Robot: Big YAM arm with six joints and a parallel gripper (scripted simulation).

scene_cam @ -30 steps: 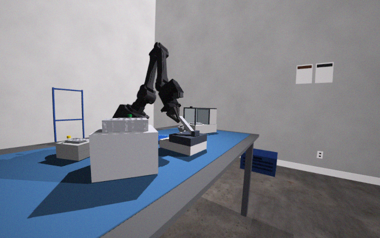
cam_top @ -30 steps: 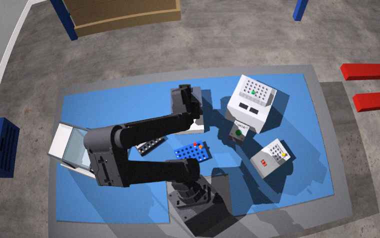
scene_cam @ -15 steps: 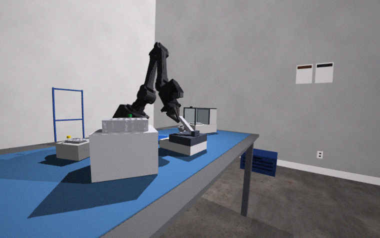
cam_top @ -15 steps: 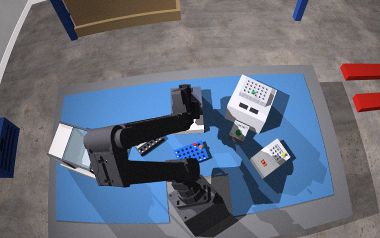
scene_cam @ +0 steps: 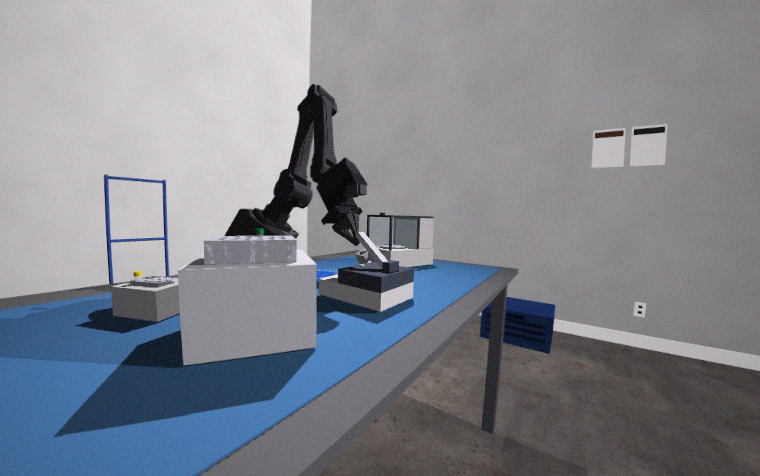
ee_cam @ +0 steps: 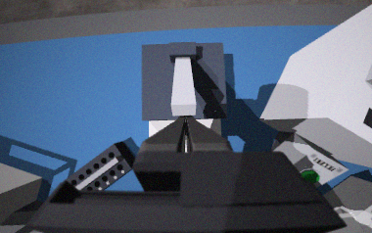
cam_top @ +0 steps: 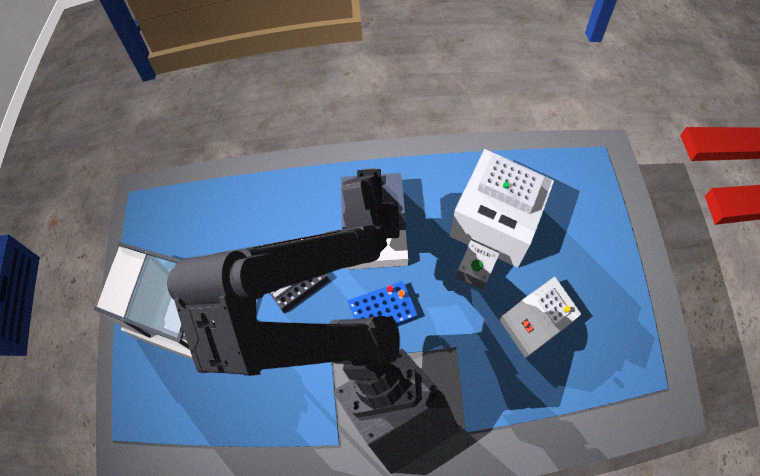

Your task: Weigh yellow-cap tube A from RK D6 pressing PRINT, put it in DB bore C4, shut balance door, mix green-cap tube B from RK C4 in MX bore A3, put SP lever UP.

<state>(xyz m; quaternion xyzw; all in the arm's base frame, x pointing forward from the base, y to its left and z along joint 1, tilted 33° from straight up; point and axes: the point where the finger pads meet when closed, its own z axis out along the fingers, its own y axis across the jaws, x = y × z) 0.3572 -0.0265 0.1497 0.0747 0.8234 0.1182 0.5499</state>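
Right now the spectrophotometer lever is 50 mm ahead of my hand and 20 mm below it. From my hand the other things lie so: magnet block 110 mm behind, 180 mm to the left, 120 mm below; then blue rack 170 mm behind, 10 mm to the right, 120 mm below; then green start key 100 mm behind, 220 mm to the right, 70 mm below.
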